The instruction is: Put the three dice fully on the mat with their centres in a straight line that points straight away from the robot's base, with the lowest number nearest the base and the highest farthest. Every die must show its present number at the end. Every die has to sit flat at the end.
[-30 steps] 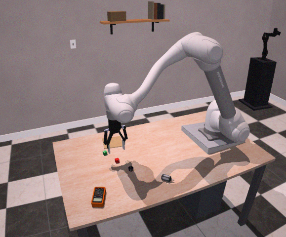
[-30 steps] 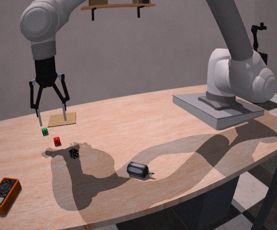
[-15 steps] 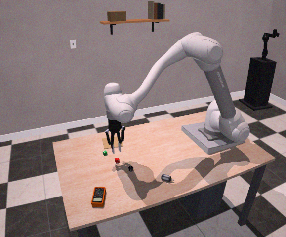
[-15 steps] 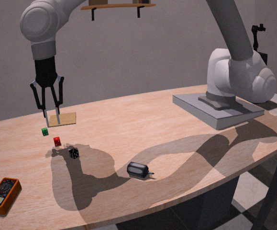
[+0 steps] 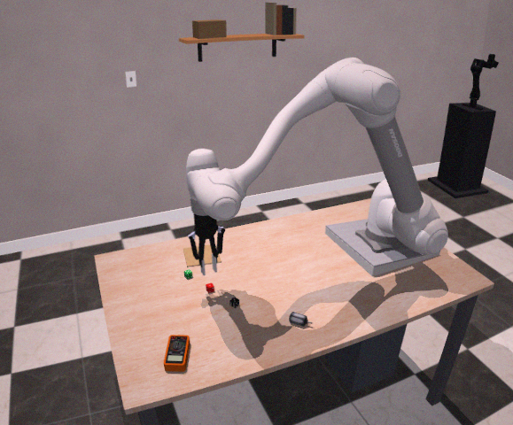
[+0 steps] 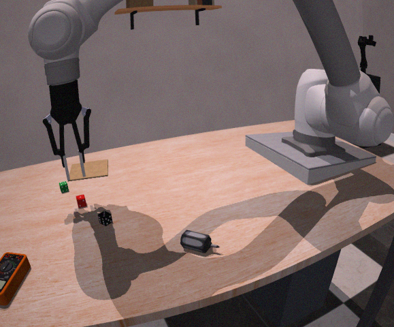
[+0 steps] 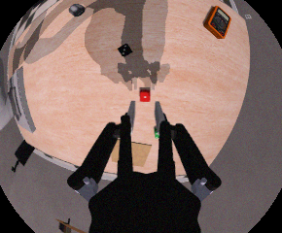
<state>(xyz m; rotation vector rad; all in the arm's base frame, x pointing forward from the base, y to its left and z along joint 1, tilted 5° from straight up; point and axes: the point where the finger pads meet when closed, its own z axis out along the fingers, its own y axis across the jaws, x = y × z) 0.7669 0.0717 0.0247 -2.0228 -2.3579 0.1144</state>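
The red die lies 10 cm below my hand. From my hand the other things lie so: black die 11 cm to the left, 10 cm below, 6 cm behind; tan mat 24 cm to the right, 11 cm below, 1 cm behind; green die 11 cm to the right, 10 cm below, 6 cm ahead.
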